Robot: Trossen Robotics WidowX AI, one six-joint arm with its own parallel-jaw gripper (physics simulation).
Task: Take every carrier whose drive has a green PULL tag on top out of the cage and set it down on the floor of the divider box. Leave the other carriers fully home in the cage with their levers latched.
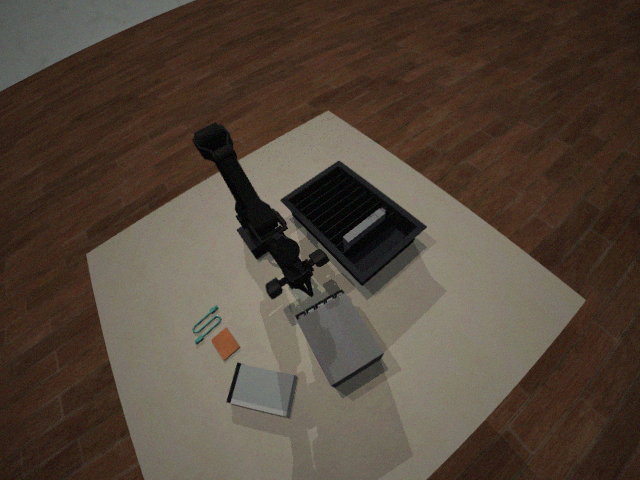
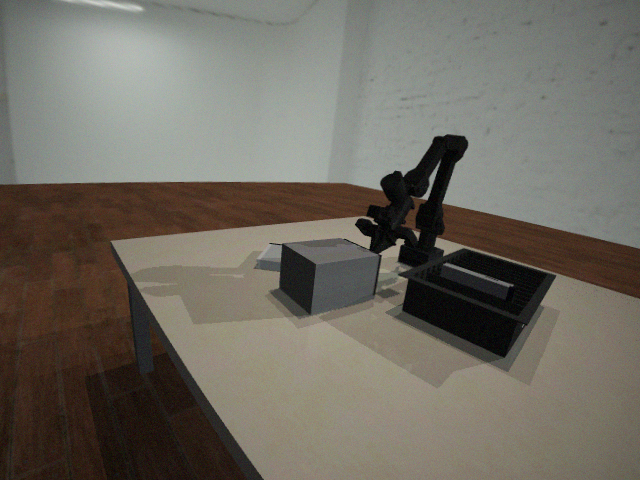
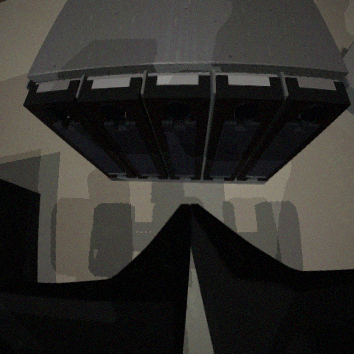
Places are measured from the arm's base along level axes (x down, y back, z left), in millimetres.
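Pixels of known places: gripper, fingertip midpoint: (image 1: 312,295) (image 3: 188,211); arm's base, origin of the base link: (image 2: 425,247).
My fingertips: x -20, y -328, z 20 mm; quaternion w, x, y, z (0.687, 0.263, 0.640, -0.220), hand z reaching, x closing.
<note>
Ahead of a thing's pixels: the offset from my fingertips to its top centre. "*": to the spot under its first point. Level surfaces: height alone.
The grey cage @(dx -39, dy -137, dz -8 mm) (image 1: 343,341) (image 2: 346,279) (image 3: 190,35) stands on the table with several black carrier fronts side by side in it. The middle front @(* dx -8, dy -38, dz +1 mm) (image 3: 180,135) has a white label at its top edge, as do the others. The drive tops are hidden inside the cage, and the dark lever details are hard to make out. My gripper (image 1: 311,293) (image 2: 373,250) (image 3: 188,211) is shut and empty, its tips together in front of the carrier fronts. The black divider box @(dx -12, dy +161, dz +256 mm) (image 1: 390,256) (image 2: 449,317) holds a long light-grey block @(dx -32, dy +82, dz +263 mm) (image 1: 364,227) (image 2: 478,281) across it. No green tag shows.
A flat grey block @(dx +53, dy -116, dz -258 mm) (image 1: 263,390) (image 2: 269,256) with a black end lies on the table @(dx +81 mm) (image 1: 170,268) beside the cage. An orange square @(* dx +76, dy +57, dz -296 mm) (image 1: 225,344) and a teal cable @(dx +71, dy +152, dz -323 mm) (image 1: 207,325) lie near it. The divider box stands on the cage's other side.
</note>
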